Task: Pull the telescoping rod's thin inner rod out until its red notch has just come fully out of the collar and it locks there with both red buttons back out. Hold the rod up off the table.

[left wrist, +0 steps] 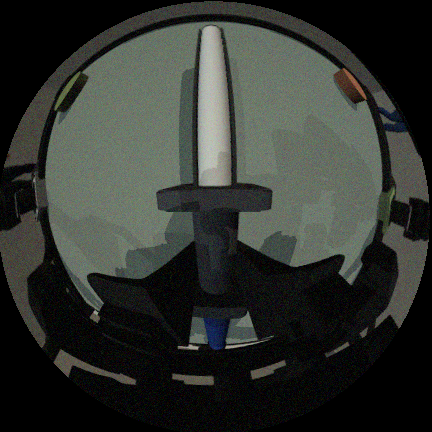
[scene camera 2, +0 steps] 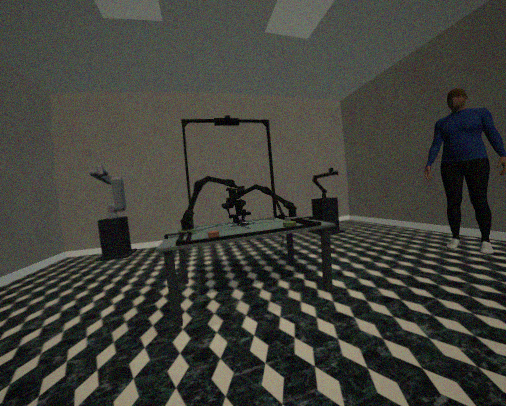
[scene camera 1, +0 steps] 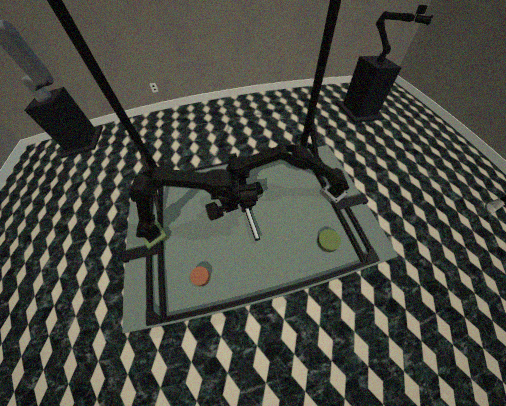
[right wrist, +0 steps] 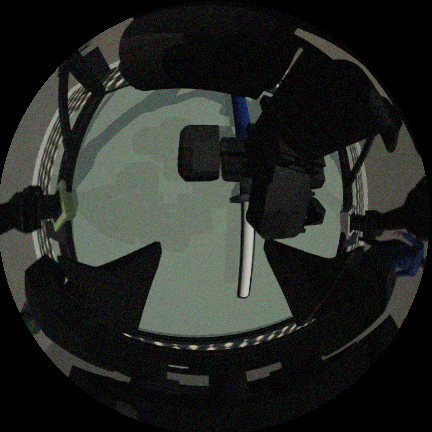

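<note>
The telescoping rod (scene camera 1: pixel 252 225) (left wrist: pixel 214 110) (right wrist: pixel 246 250) has a long white part with dark edges, a wide dark collar (left wrist: pixel 215 199) and a dark section behind it. A blue part (left wrist: pixel 216 332) (right wrist: pixel 241 112) shows at the other end. My left gripper (left wrist: pixel 213 244) is shut on the dark section and holds the rod; the rod's shadow falls apart from it on the table. My right gripper (right wrist: pixel 212 246) is open and empty, above the table and the white part, whose end shows between its fingers in the right wrist view. No red notch or red buttons can be made out.
An orange disc (scene camera 1: pixel 199 275) (scene camera 2: pixel 213 233) (left wrist: pixel 350 85) and a green disc (scene camera 1: pixel 329 240) (scene camera 2: pixel 290 224) (left wrist: pixel 71 91) are on the table. Dark rails run along the table's sides. A green bracket (scene camera 1: pixel 156 236) is at the left. Both arms cross close together above the table.
</note>
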